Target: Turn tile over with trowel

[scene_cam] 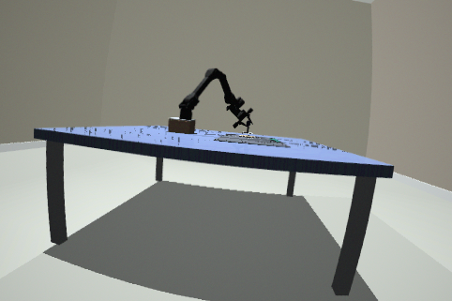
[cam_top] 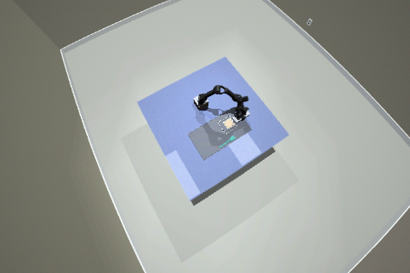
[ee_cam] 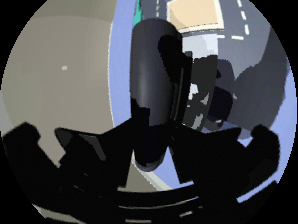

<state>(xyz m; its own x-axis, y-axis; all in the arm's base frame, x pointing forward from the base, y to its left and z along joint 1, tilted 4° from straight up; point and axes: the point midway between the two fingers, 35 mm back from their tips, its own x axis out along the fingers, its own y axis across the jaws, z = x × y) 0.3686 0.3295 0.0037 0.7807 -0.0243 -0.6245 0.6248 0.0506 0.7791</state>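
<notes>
My gripper tip is 310 mm to the left of the teal trowel, 140 mm short of it and 60 mm above it. From my gripper tip the other things lie so: dark mat (330 mm to the right, 90 mm below); small trowel (20 mm behind, 10 mm below); white tile (190 mm to the right, 60 mm below, 20 mm behind).
</notes>
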